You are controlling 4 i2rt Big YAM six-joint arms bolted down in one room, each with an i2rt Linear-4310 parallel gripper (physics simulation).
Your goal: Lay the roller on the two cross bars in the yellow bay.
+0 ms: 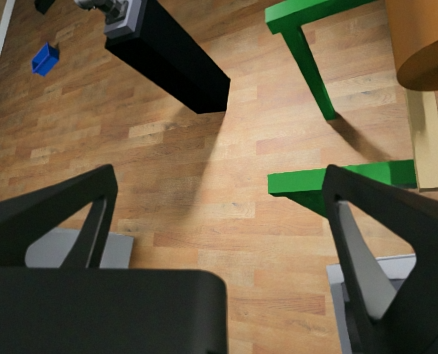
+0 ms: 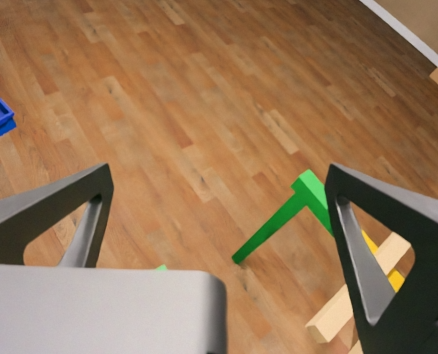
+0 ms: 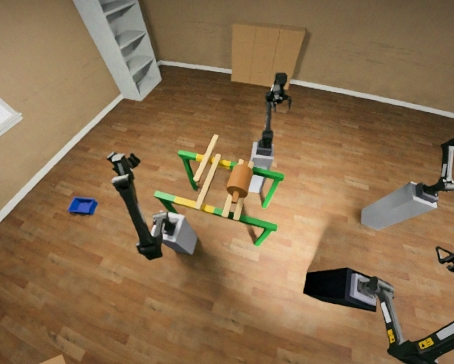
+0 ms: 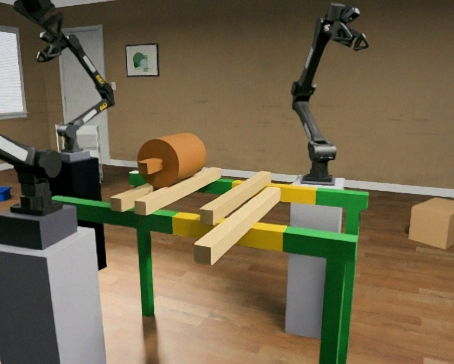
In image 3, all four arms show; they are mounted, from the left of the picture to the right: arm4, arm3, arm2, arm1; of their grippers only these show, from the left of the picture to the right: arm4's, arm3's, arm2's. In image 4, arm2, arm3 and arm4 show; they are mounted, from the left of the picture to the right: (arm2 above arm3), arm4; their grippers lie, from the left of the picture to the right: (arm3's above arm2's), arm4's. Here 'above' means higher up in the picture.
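The orange roller (image 1: 420,45) (image 3: 240,180) (image 4: 175,157) lies on two wooden bars over the green part of the frame. The yellow bay (image 3: 185,202) (image 4: 300,194) holds two more bars. One bar (image 3: 208,181) (image 4: 235,197) spans both rails. The outer bar (image 2: 332,312) (image 3: 206,158) (image 4: 237,225) juts past one rail; its other end appears short of the opposite rail. Arm3's gripper (image 1: 220,167) (image 3: 281,104) and arm4's gripper (image 2: 220,167) (image 4: 360,27) are open and empty, away from the roller. Arm2's gripper (image 4: 44,48) looks open, far off. Arm1's gripper does not show.
The green frame (image 1: 295,182) (image 3: 255,221) (image 4: 145,270) stands between the pedestals of arm3 and arm4. A blue bin (image 1: 45,60) (image 3: 82,206) lies on the floor. A cardboard box (image 4: 432,222) stands at the right. Arm2's black pedestal (image 3: 325,287) stands apart from the frame.
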